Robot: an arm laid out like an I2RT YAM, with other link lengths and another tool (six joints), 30 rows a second.
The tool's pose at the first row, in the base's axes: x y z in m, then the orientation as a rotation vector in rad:
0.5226 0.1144 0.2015 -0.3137 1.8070 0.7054
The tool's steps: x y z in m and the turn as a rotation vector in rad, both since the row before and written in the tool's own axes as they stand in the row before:
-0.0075 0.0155 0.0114 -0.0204 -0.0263 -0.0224
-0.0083 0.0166 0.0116 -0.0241 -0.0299 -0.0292
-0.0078 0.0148 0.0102 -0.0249 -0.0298 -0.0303
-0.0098 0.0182 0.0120 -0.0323 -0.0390 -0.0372
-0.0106 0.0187 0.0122 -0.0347 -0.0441 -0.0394
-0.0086 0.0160 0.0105 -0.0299 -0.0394 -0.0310
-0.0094 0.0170 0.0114 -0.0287 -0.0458 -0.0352
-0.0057 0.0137 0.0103 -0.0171 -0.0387 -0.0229
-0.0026 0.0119 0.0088 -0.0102 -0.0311 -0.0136
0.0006 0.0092 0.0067 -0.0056 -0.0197 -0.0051
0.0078 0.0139 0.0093 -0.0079 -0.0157 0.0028
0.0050 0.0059 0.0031 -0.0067 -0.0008 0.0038
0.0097 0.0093 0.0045 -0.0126 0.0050 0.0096
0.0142 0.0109 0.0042 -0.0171 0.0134 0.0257
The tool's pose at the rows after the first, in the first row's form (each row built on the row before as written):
0.5257 0.1325 0.2109 -0.3363 1.7698 0.7096
0.5280 0.1515 0.2215 -0.3654 1.7260 0.7122
0.5293 0.1683 0.2315 -0.3955 1.6814 0.7144
0.5295 0.1886 0.2441 -0.4320 1.6236 0.7183
0.5285 0.2093 0.2576 -0.4689 1.5591 0.7225
0.5264 0.2270 0.2687 -0.4972 1.5029 0.7280
0.5233 0.2458 0.2808 -0.5241 1.4394 0.7297
0.5206 0.2618 0.2887 -0.5362 1.3902 0.7308
0.5178 0.2758 0.2933 -0.5397 1.3534 0.7328
0.5155 0.2869 0.2943 -0.5389 1.3316 0.7362
0.5119 0.3042 0.2891 -0.5367 1.3156 0.7469
0.5099 0.3113 0.2851 -0.5393 1.3141 0.7548
0.5066 0.3225 0.2770 -0.5456 1.3181 0.7705
0.5020 0.3353 0.2646 -0.5492 1.3342 0.8011

